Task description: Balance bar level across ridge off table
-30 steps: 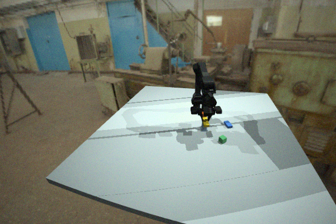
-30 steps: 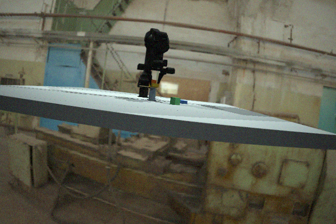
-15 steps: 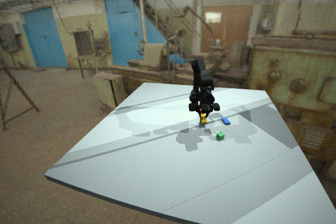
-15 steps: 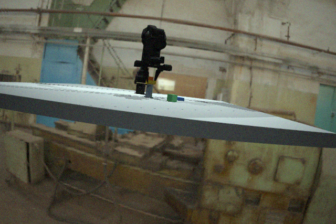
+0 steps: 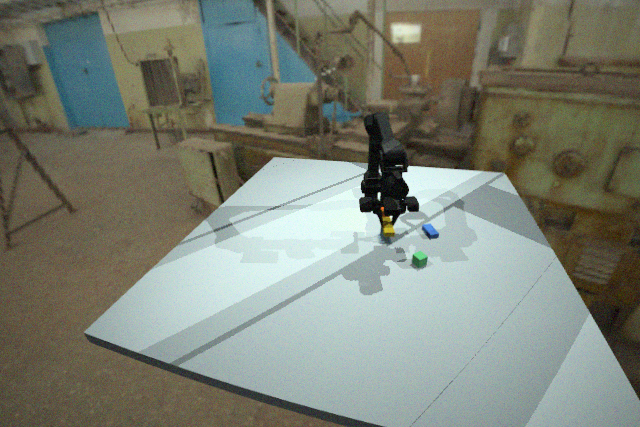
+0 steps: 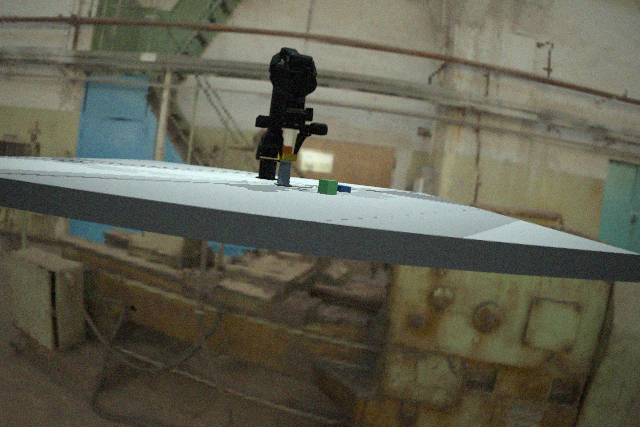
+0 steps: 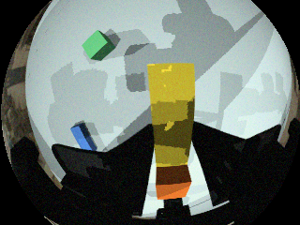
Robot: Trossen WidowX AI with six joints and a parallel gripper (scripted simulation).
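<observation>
The bar is 40 mm behind my gripper tip, 10 mm to the right of it and 10 mm above it. From my gripper tip the other things lie so: flat blue block 150 mm to the left, 100 mm behind, 70 mm below; green cube 110 mm to the left, 80 mm ahead, 60 mm below.
</observation>
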